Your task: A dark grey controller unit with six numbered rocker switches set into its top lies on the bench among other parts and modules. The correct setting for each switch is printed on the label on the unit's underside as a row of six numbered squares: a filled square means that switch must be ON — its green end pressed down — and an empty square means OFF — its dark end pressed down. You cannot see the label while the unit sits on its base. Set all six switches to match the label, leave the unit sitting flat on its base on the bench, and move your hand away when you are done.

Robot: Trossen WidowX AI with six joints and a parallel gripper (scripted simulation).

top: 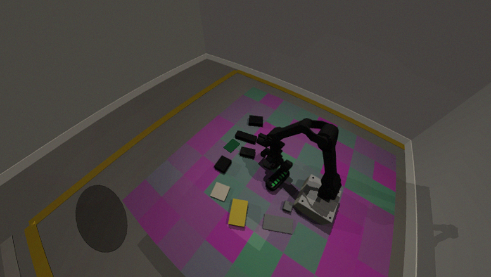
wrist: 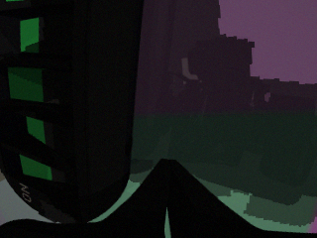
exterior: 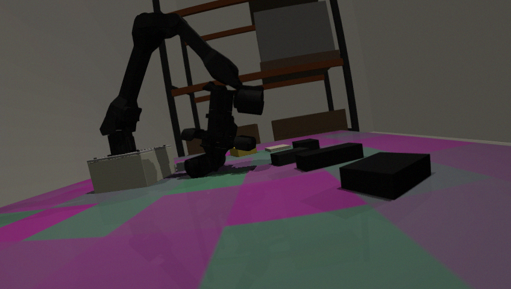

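Right now my gripper tip is 160 mm to the right of the small grey piece, 160 mm past it and 10 mm below it. Round my gripper tip: yellow block: 330 mm to the left, 30 mm ahead, 10 mm above; grey plate: 250 mm to the left, 160 mm behind; green board: 310 mm ahead, 30 mm to the left, 10 mm below.
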